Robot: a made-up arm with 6 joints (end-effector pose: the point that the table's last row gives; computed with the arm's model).
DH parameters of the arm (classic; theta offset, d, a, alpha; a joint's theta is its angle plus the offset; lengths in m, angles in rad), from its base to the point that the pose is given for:
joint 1: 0 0.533 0 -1.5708
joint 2: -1.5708 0 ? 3.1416
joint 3: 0 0 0 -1.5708
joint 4: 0 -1.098 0 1.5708
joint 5: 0 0.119 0 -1.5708
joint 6: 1.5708 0 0 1.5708
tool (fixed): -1.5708 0 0 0
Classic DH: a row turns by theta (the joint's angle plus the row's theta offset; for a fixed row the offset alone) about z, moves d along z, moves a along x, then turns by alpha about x.
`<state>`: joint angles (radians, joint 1 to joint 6).
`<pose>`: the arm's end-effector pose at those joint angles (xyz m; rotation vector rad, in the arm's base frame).
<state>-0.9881 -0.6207 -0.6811 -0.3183 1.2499 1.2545</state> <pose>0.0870 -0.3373 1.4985 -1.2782 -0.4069 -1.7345</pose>
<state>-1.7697 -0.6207 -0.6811 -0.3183 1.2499 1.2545</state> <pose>-0.1759 -0.3007 1.4985 -1.5543 0.1286 -2.3634</pose>
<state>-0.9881 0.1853 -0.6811 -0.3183 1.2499 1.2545</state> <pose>0.4145 -0.8343 0.9637 -1.0995 0.4064 -1.3522</pose>
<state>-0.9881 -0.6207 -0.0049 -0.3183 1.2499 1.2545</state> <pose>-0.0098 -0.1904 2.2057 -1.3218 -1.1773 -1.9333</pose>
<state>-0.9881 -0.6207 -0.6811 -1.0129 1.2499 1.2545</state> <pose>0.1266 -0.3066 1.4349 -0.5058 -0.3503 -2.0849</pose>
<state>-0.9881 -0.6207 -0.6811 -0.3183 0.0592 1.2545</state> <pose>0.0870 -0.3373 1.4985 -0.8520 0.4737 -0.9275</pose>
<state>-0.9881 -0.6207 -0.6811 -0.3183 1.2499 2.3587</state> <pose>0.0870 -0.3373 1.4985 -1.9937 0.6688 -2.0071</pose>
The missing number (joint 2, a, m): 1.314
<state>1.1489 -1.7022 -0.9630 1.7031 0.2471 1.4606</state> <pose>-0.2480 -0.5142 1.1877 -2.0826 -1.7266 -0.9204</pose>
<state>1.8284 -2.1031 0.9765 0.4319 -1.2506 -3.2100</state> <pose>0.6729 -2.1300 -0.1156 -1.0695 -0.8375 -0.8114</pose>
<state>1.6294 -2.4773 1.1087 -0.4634 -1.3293 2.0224</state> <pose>0.2131 -1.8149 -0.9256 0.2908 -1.7402 -0.9706</pose>
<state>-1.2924 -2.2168 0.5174 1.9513 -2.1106 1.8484</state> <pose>-0.5349 2.0324 0.0756 0.4084 0.7566 -2.2160</pose>
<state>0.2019 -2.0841 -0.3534 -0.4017 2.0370 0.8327</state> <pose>-1.2257 -0.3627 0.9791 -1.1048 2.3086 1.2110</pose>
